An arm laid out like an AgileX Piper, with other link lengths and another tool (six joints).
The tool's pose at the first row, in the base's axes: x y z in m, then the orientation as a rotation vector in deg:
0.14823 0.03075 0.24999 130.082 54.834 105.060
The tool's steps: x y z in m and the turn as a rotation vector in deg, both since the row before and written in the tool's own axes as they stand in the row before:
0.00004 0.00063 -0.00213 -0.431 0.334 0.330
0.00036 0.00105 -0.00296 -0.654 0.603 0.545
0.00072 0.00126 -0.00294 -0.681 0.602 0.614
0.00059 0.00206 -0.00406 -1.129 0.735 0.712
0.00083 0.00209 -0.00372 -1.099 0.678 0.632
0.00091 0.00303 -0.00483 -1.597 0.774 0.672
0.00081 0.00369 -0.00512 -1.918 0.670 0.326
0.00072 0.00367 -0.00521 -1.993 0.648 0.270
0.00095 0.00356 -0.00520 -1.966 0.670 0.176
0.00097 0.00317 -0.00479 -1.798 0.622 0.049
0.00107 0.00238 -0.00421 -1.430 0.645 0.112
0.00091 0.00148 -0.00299 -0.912 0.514 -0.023
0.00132 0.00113 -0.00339 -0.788 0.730 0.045
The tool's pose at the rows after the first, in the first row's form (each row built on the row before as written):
0.14657 0.02958 0.25090 129.896 54.076 105.652
0.14435 0.02797 0.25247 129.577 52.894 106.686
0.14223 0.02637 0.25439 129.293 51.610 107.739
0.13935 0.02370 0.25676 128.728 49.732 109.001
0.13673 0.02122 0.25919 128.134 47.954 110.136
0.13334 0.01767 0.26223 127.198 45.577 111.377
0.12974 0.01347 0.26537 125.853 43.155 112.282
0.12586 0.00930 0.26832 124.415 40.711 113.086
0.12179 0.00542 0.27132 122.880 38.406 113.830
0.11786 0.00207 0.27402 121.368 36.418 114.428
0.11421 -0.00034 0.27634 120.079 34.802 115.093
0.11152 -0.00176 0.27798 119.094 33.880 115.573
0.10834 -0.00272 0.27984 118.031 33.074 116.343

